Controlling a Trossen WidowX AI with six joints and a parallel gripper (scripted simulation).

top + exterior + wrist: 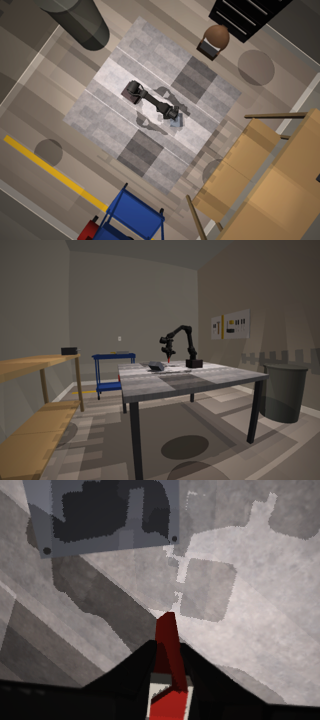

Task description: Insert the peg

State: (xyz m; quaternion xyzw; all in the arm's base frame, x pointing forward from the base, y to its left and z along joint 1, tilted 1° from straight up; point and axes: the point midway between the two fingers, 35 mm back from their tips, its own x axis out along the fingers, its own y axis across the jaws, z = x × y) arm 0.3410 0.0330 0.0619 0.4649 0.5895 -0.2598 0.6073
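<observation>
My gripper tip is now 12 cm short of the grey sloped panel, 8 cm above it and 5 cm to the left of it. The rest, counted from my gripper tip: red peg 2 cm above.
</observation>
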